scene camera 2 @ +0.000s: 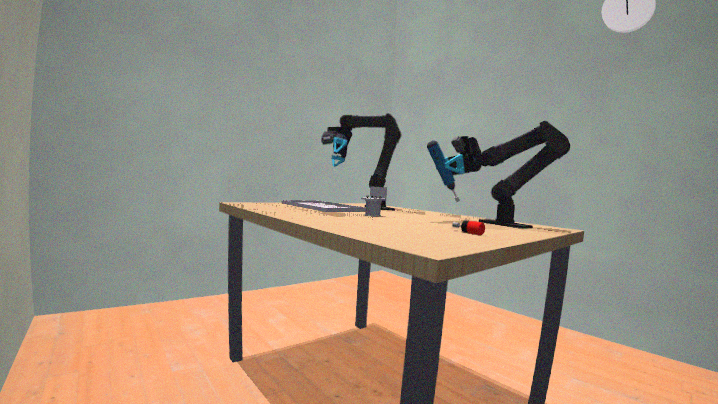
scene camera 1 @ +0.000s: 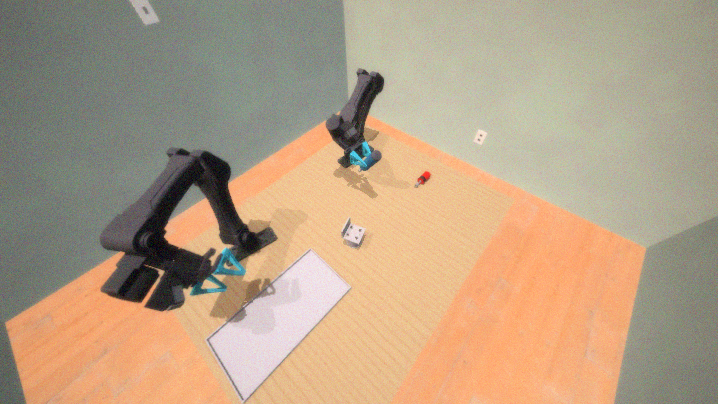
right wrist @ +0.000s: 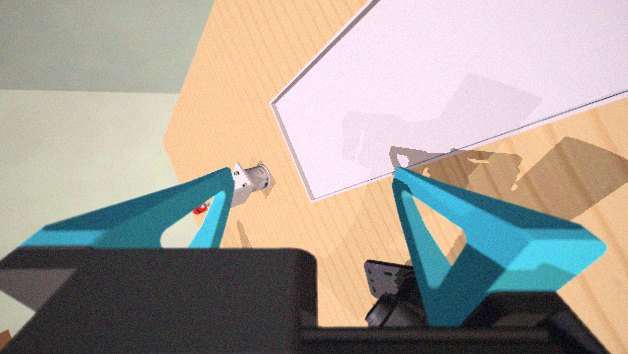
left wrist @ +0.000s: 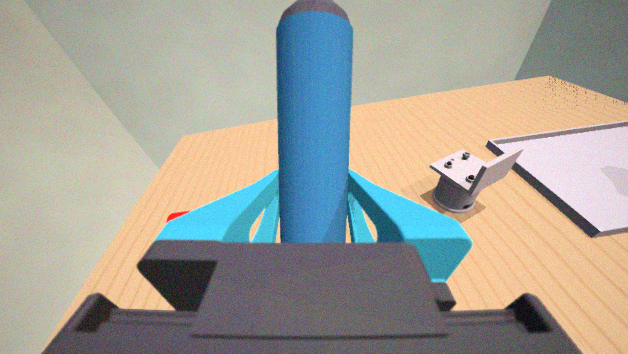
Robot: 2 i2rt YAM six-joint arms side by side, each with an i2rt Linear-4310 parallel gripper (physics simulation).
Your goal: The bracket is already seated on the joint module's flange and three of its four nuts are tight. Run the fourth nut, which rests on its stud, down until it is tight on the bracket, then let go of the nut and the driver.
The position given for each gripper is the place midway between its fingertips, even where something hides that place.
Note:
In view: the left gripper (left wrist: 313,177), the right gripper (scene camera 1: 235,281), a blue driver (left wrist: 314,53), a grey joint module (left wrist: 446,195) and a pale bracket (left wrist: 486,173).
The right gripper shows as well in the right wrist view (right wrist: 313,176). The right wrist view does not show the blue driver, which is hidden by the right gripper.

